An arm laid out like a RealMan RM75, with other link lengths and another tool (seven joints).
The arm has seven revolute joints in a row. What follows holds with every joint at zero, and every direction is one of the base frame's.
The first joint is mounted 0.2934 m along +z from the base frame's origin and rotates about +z.
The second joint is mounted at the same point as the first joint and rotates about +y.
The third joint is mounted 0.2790 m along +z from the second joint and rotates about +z.
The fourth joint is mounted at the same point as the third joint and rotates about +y.
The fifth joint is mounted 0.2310 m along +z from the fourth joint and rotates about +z.
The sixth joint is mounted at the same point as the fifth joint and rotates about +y.
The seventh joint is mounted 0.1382 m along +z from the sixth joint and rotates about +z.
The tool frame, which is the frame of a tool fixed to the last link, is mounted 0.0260 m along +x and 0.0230 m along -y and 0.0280 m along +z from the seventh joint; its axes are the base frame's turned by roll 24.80, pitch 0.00 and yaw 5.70 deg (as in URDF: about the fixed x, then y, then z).
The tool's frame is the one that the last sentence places.
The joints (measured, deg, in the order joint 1, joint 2, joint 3, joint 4, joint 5, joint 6, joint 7), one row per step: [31.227, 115.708, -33.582, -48.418, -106.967, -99.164, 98.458]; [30.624, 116.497, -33.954, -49.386, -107.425, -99.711, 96.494]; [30.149, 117.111, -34.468, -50.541, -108.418, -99.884, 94.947]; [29.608, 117.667, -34.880, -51.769, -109.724, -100.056, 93.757]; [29.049, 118.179, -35.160, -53.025, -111.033, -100.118, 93.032]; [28.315, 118.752, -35.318, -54.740, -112.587, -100.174, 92.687]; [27.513, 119.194, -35.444, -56.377, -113.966, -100.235, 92.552]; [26.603, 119.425, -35.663, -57.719, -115.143, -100.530, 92.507]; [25.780, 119.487, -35.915, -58.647, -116.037, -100.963, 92.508]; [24.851, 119.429, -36.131, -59.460, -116.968, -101.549, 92.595]
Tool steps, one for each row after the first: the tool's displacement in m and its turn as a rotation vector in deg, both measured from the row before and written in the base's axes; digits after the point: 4 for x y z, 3 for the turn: [0.0000, -0.0039, -0.0042, 0.313, -1.067, 1.750]; [0.0009, -0.0027, -0.0032, 0.179, -1.729, 1.357]; [0.0022, -0.0032, -0.0027, -0.024, -1.872, 0.937]; [0.0028, -0.0031, -0.0018, -0.040, -1.716, 0.447]; [0.0038, -0.0038, -0.0005, 0.015, -1.934, 0.058]; [0.0044, -0.0040, 0.0006, 0.044, -1.769, -0.201]; [0.0052, -0.0051, 0.0009, -0.245, -1.555, -0.320]; [0.0048, -0.0051, 0.0008, -0.451, -1.183, -0.319]; [0.0059, -0.0062, 0.0013, -0.630, -1.153, -0.531]
